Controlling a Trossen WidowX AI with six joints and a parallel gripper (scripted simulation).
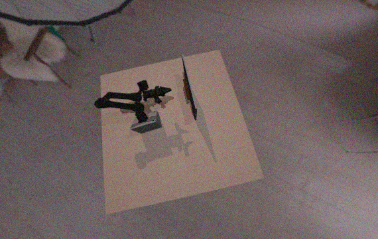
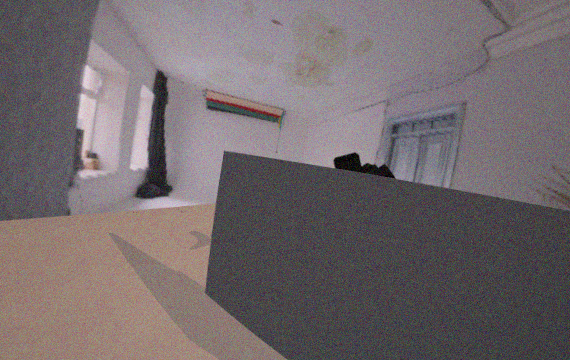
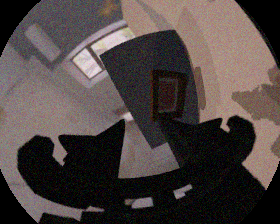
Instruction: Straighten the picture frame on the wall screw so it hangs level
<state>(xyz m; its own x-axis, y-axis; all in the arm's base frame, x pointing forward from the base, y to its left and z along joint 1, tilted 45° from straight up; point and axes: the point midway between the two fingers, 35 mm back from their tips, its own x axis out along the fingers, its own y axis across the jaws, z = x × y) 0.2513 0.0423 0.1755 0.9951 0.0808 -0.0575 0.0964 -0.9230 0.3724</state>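
Right now my gripper tip is 130 mm short of the picture frame, 30 mm to the right of it and 110 mm above it. Round my gripper tip: wall panel: 140 mm ahead, 30 mm to the left, 110 mm below.
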